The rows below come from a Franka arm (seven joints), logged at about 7 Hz.
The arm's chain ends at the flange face. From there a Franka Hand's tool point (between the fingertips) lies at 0.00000 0.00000 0.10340 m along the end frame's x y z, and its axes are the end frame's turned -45 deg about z.
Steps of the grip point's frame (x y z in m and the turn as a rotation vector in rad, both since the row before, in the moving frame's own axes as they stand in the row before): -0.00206, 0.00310, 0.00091, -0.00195, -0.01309, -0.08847; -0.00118, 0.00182, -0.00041, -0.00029, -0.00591, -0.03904; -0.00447, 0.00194, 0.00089, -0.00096, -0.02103, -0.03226; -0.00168, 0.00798, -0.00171, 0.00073, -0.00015, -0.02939; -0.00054, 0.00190, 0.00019, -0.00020, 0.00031, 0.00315; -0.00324, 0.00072, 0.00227, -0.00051, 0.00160, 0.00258
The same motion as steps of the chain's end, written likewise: 0.00150, 0.00251, 0.00092, -0.01063, -0.00788, -0.08847; 0.00085, 0.00166, -0.00041, -0.00438, -0.00397, -0.03904; -0.00035, 0.00290, 0.00091, -0.01555, -0.01419, -0.03226; 0.00452, 0.00687, -0.00171, 0.00041, -0.00062, -0.02939; 0.00092, 0.00173, 0.00019, 0.00008, 0.00036, 0.00315; -0.00194, 0.00288, 0.00227, 0.00077, 0.00149, 0.00258
